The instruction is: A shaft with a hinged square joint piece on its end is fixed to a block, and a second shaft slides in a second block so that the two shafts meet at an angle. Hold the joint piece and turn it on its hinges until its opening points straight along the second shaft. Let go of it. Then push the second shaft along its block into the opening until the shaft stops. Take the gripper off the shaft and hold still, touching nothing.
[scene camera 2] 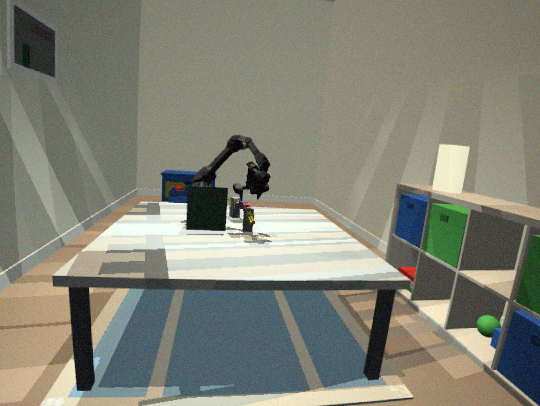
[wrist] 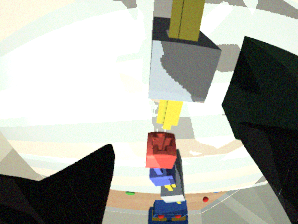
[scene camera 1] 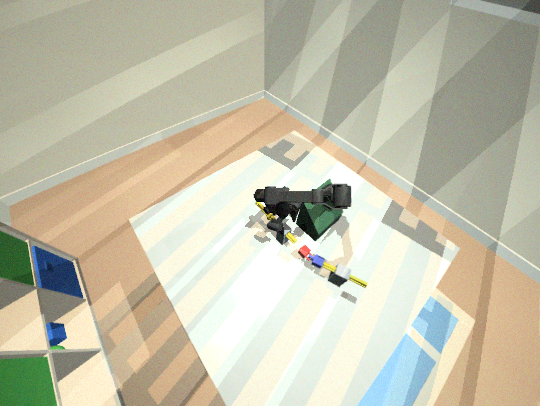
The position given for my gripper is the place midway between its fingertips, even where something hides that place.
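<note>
Red joint piece (wrist: 161, 146) in sight. My gripper (wrist: 178, 140) open, holding nothing.
</note>
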